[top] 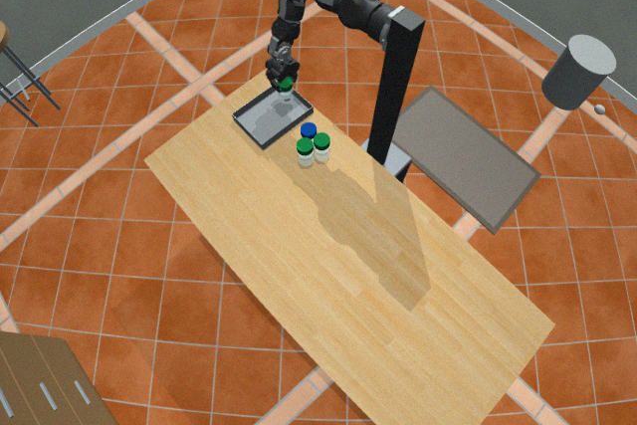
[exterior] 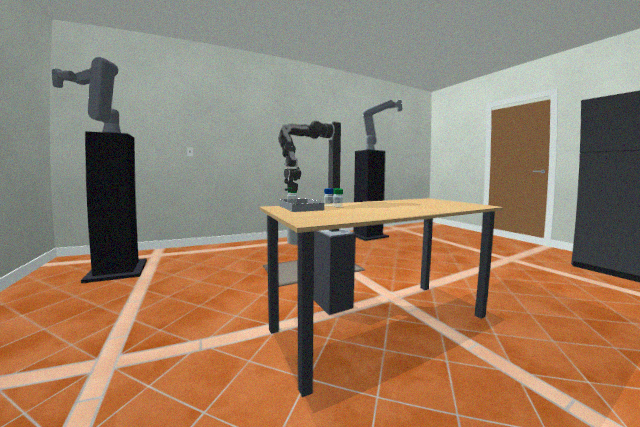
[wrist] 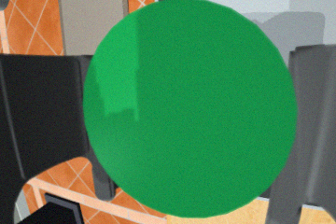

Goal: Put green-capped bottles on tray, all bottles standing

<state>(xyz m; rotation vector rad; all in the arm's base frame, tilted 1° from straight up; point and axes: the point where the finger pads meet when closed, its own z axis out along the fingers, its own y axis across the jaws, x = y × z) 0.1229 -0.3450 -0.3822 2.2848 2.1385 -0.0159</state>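
Right now the tray is 90 mm ahead of my hand, 30 mm to the left of it and 80 mm below it. Also, from my hand: blue-capped bottle (80 mm ahead, 210 mm to the left, 50 mm below).
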